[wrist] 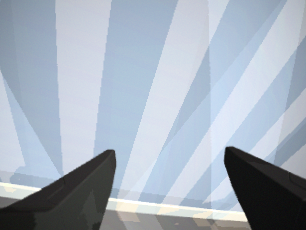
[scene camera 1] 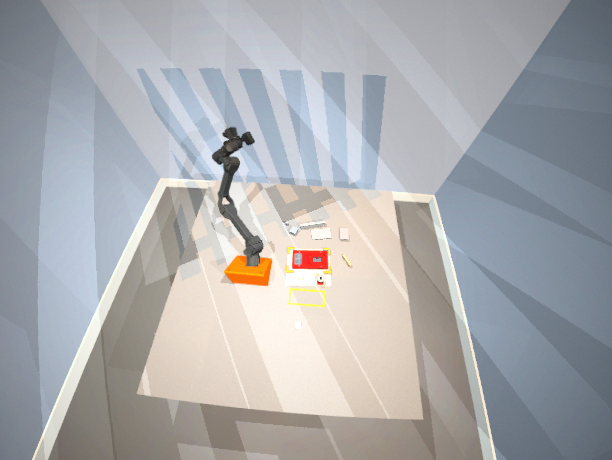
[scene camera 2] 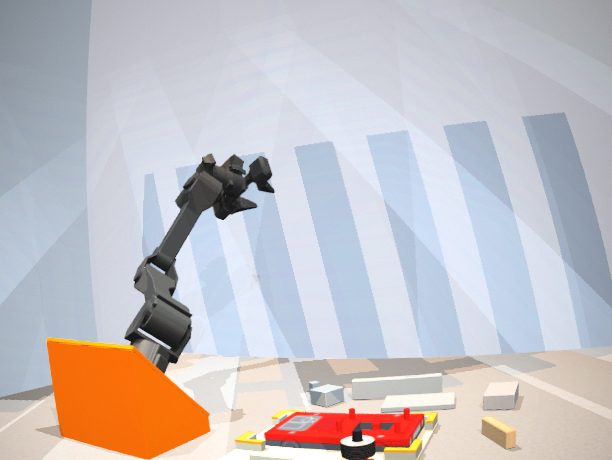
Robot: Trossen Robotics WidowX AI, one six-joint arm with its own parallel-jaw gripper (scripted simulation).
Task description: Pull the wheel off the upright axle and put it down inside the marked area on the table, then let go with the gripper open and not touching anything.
Scene:
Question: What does my gripper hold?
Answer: Nothing.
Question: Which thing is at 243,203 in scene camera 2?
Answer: My gripper.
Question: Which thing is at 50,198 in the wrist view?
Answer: My gripper.

